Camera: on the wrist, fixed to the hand. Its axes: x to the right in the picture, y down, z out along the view.
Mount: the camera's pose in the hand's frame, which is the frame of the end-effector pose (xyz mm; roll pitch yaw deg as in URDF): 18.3 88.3 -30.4 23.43 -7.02 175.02
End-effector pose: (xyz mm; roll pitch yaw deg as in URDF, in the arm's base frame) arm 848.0 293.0 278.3 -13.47 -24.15 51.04
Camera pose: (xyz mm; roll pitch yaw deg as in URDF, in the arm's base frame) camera 810.1 371.5 240.0 34.13 18.32 -135.75
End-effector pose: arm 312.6 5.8 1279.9 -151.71 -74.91 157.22
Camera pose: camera 330.5 98.3 1293.6 -176.36 83.37 -13.84
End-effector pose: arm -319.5 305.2 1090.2 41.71 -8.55 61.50
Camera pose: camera -389.1 357.5 1128.6 -18.51 0.01 -117.53
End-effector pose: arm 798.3 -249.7 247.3 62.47 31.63 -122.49
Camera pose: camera 829.0 -327.7 292.4 -42.29 -39.17 62.58
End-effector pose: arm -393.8 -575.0 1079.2 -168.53 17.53 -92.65
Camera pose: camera -487.3 -591.8 1085.4 -169.17 -9.63 90.85
